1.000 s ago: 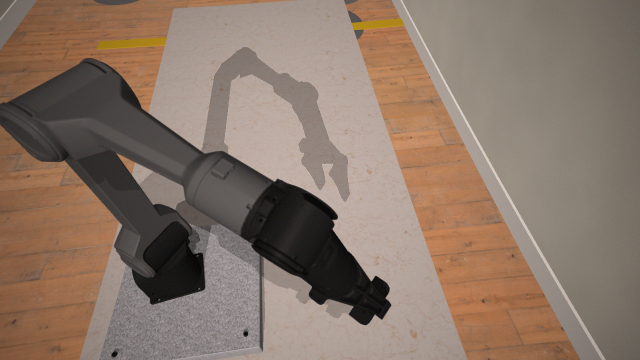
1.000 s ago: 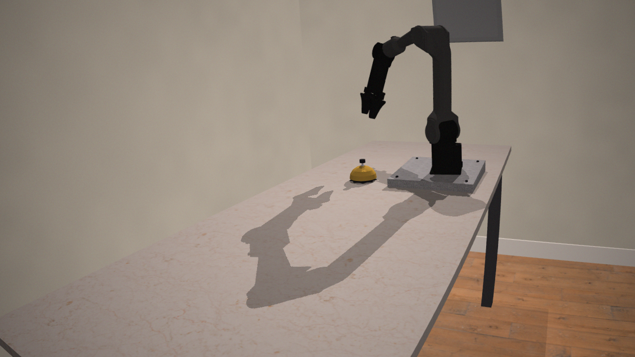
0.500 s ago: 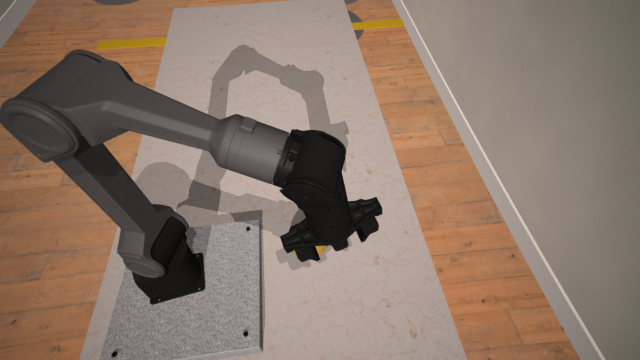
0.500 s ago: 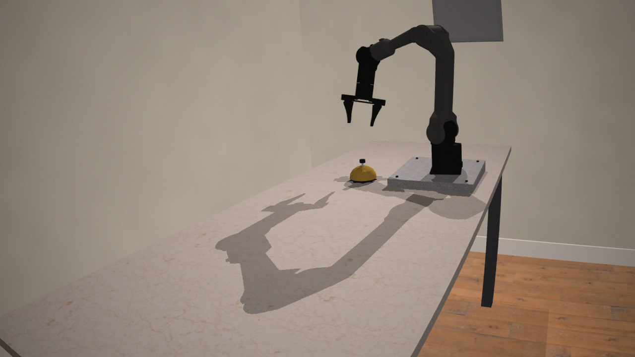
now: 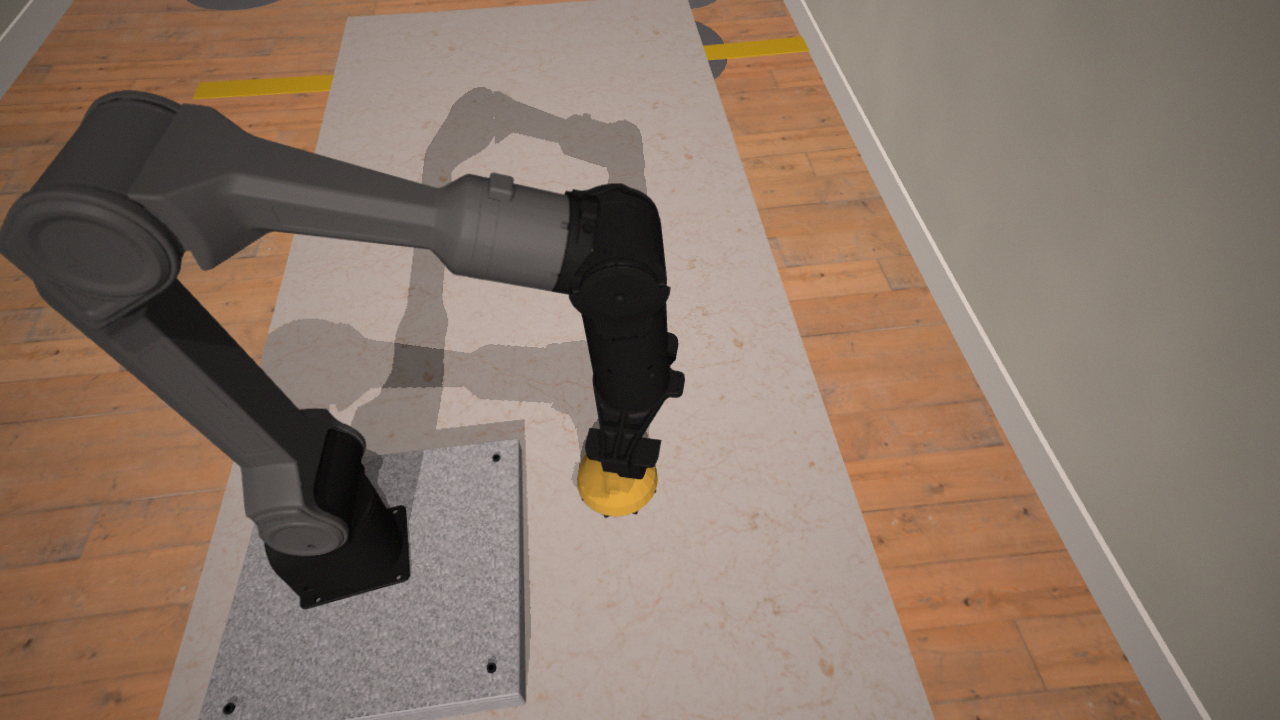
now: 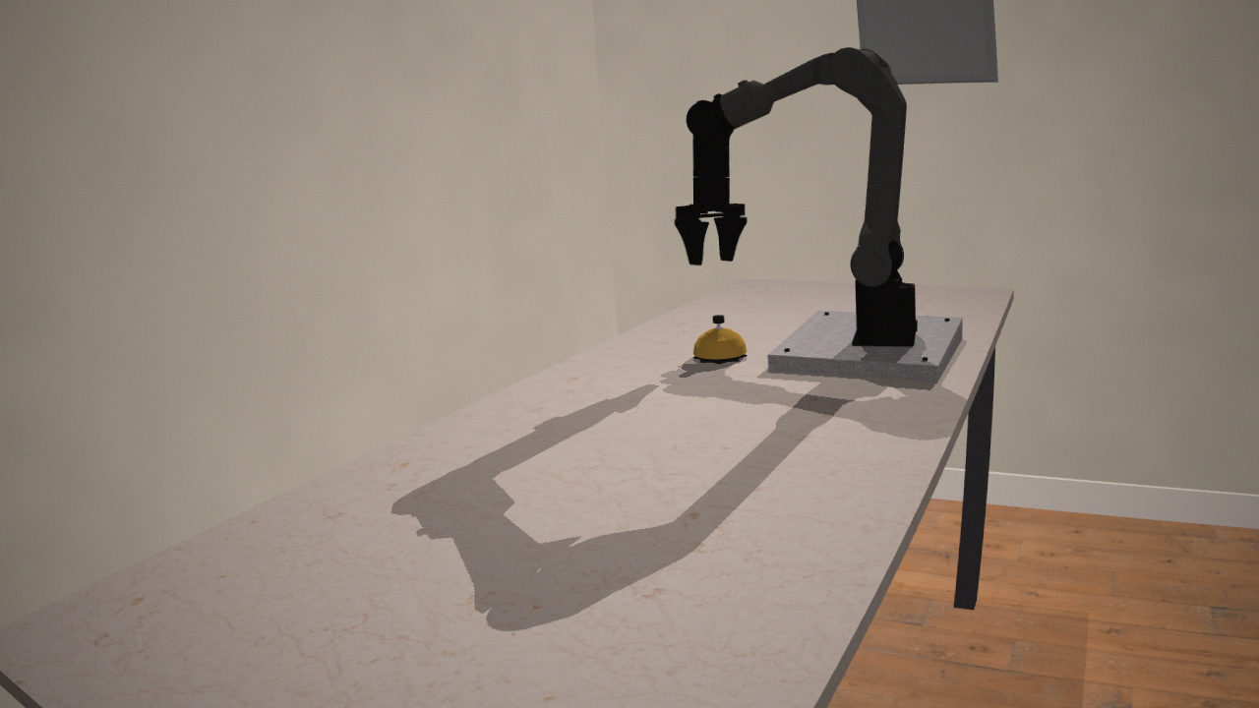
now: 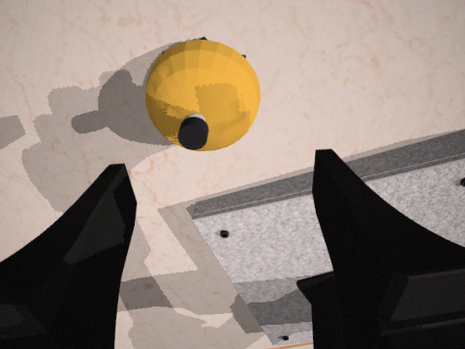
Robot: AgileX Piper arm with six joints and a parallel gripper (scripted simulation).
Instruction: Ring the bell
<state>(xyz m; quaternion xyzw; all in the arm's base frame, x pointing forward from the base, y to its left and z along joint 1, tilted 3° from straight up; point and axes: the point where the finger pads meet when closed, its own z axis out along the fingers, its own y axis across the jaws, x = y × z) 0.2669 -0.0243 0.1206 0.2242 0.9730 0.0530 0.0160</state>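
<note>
The small black button lies 20 mm behind my hand, 40 mm to the left of it and 90 mm below it. The rest, counted from my hand: yellow dome bell: 20 mm behind, 40 mm to the left, 110 mm below.
</note>
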